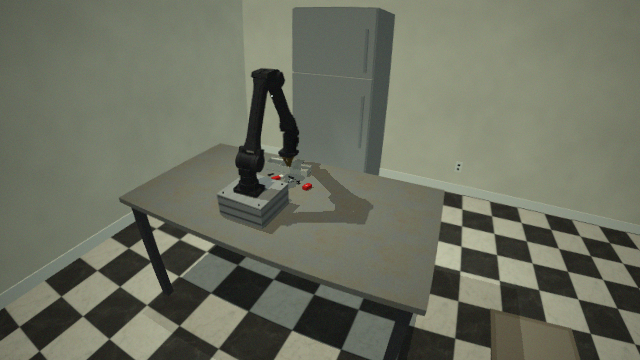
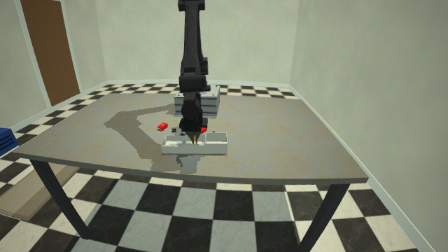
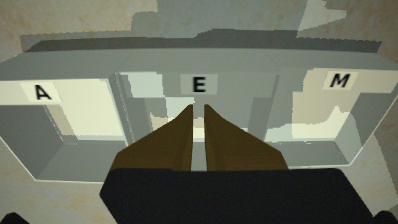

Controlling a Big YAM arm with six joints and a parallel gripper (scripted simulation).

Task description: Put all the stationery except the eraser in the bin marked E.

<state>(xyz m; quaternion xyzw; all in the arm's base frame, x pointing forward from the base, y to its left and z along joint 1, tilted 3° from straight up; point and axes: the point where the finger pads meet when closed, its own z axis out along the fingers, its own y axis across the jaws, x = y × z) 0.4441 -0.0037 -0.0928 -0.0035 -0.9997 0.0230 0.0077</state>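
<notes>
Right now my hand is right at the joined bins. From my hand the other things lie so: black AAA battery: 9 cm behind, 5 cm to the right, 2 cm below; then red item: 12 cm behind, 1 cm to the left, 2 cm below; then black bolt: 10 cm behind, 7 cm to the left, 2 cm below.
</notes>
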